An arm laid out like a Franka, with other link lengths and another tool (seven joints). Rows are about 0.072 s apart.
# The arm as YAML. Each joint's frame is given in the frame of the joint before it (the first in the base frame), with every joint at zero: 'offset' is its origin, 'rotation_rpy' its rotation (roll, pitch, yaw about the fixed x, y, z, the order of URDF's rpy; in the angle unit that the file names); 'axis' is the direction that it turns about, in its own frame. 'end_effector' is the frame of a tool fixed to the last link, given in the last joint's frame.
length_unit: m
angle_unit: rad
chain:
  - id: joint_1
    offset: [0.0, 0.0, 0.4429]
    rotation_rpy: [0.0, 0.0, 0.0]
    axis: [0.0, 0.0, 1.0]
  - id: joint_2
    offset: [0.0, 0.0, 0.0]
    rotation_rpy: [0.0, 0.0, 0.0]
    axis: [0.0, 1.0, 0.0]
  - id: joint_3
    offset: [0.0, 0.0, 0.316]
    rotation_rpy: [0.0, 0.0, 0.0]
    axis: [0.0, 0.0, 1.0]
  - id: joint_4
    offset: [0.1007, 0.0, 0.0]
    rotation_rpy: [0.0, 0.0, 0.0]
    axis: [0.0, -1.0, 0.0]
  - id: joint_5
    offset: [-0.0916, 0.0, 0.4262]
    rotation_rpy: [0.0, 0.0, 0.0]
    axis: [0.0, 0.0, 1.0]
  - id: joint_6
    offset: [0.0, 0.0, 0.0]
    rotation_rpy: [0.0, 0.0, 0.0]
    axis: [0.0, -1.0, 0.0]
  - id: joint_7
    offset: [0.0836, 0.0, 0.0]
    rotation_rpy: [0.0, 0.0, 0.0]
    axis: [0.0, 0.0, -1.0]
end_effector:
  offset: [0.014, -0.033, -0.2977]
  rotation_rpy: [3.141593, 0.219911, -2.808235]
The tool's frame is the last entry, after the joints.
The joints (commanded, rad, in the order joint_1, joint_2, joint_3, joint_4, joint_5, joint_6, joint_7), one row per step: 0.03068 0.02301 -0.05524 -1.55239 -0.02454 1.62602 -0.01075; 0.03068 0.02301 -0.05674 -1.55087 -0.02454 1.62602 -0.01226; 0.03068 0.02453 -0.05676 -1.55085 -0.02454 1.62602 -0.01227; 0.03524 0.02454 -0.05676 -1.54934 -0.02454 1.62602 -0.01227; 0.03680 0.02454 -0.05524 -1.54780 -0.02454 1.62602 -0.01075; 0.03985 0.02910 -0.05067 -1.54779 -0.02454 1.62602 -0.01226; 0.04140 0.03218 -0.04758 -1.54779 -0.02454 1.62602 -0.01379; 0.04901 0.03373 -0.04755 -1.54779 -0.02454 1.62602 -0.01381; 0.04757 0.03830 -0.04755 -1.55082 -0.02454 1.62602 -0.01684; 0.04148 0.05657 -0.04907 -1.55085 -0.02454 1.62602 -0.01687; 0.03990 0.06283 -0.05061 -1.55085 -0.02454 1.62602 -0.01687; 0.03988 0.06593 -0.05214 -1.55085 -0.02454 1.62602 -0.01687; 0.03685 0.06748 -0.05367 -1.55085 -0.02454 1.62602 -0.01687; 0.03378 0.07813 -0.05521 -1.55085 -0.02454 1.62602 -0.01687; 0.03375 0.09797 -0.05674 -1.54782 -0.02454 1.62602 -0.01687; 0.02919 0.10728 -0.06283 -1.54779 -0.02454 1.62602 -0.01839; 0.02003 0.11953 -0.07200 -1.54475 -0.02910 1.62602 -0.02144; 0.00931 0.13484 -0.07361 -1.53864 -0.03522 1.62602 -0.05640
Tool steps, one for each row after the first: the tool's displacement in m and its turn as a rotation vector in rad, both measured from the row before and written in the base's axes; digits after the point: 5 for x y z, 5 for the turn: 0.00027 -0.00095 0.00082 -0.00015 -0.00148 0.00001; 0.00017 -0.00001 -0.00097 -0.00005 0.00150 -0.00001; 0.00056 0.00294 0.00081 -0.00004 -0.00150 0.00456; 0.00042 0.00196 0.00083 0.00009 -0.00158 0.00156; 0.00094 0.00496 -0.00295 -0.00013 0.00459 0.00913; 0.00060 0.00304 -0.00200 -0.00010 0.00312 0.00617; 0.00048 0.00497 -0.00100 -0.00007 0.00155 0.00766; -0.00011 -0.00087 -0.00458 -0.00035 0.00767 0.00158; 0.00144 -0.00486 -0.01185 -0.00089 0.01828 -0.00758; 0.00041 -0.00200 -0.00406 -0.00035 0.00625 -0.00312; 0.00019 -0.00099 -0.00201 -0.00022 0.00309 -0.00155; -0.00009 -0.00296 -0.00100 -0.00016 0.00154 -0.00456; 0.00062 -0.00296 -0.00691 -0.00049 0.01064 -0.00461; 0.00204 -0.00097 -0.01131 -0.00087 0.01679 -0.00154; 0.00003 -0.00687 -0.00601 -0.00088 0.00930 -0.00910; 0.00026 -0.01318 -0.00613 -0.00590 0.00948 -0.01480; 0.00241 -0.00942 -0.00663 -0.00529 0.01092 0.02324
